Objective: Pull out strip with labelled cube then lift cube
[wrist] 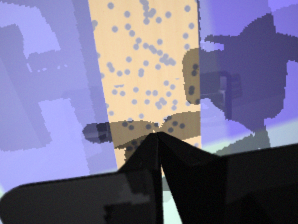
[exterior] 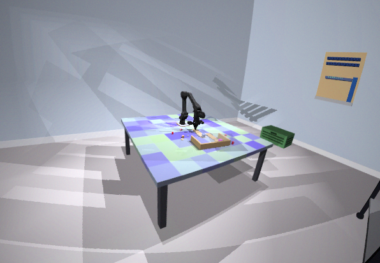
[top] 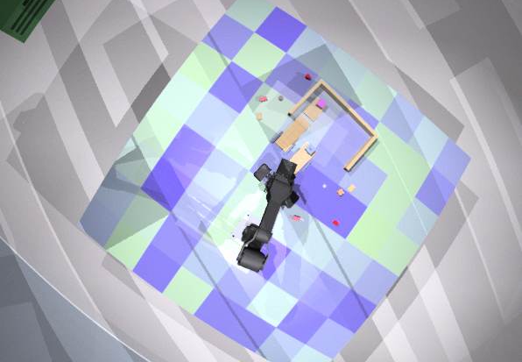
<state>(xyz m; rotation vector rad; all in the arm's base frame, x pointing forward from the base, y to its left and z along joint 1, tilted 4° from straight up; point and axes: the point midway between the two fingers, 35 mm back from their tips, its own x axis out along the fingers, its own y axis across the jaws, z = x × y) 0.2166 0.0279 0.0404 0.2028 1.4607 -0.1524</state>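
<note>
The strip is 21 cm ahead of my gripper tip and 4 cm to the left of it.
</note>
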